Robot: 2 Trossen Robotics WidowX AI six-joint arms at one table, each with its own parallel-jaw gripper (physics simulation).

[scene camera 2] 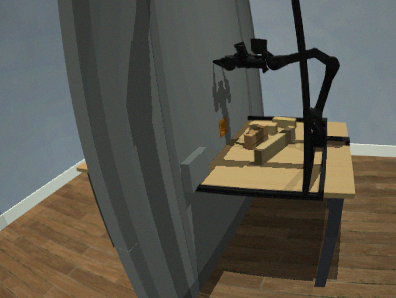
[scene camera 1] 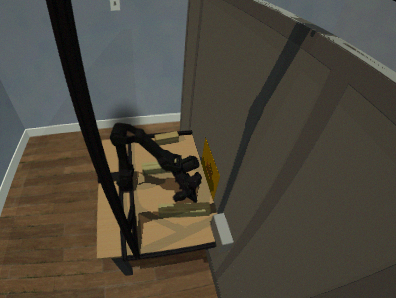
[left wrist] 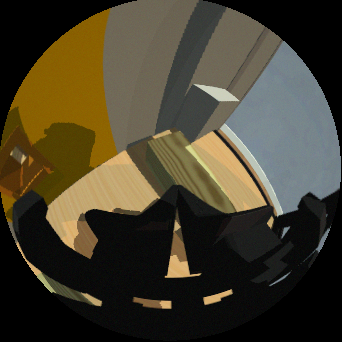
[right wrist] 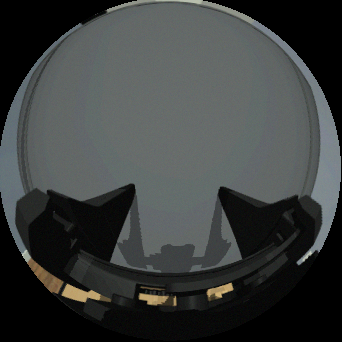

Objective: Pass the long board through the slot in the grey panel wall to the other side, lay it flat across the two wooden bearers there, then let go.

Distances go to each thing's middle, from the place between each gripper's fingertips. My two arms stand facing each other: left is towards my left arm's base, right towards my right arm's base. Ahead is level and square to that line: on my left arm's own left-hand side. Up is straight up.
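From my right hand, the orange-framed slot [left wrist: 35, 166] is 29 cm below, 2 cm behind and 3 cm to the left. The grey block [left wrist: 205, 108] is 34 cm below that same right hand, and it's 4 cm to the left of it and 35 cm behind it.
If you count from my left hand instead, the slot is 4 cm above, 12 cm to the right and 15 cm ahead, while the block is 11 cm to the right and 18 cm behind.
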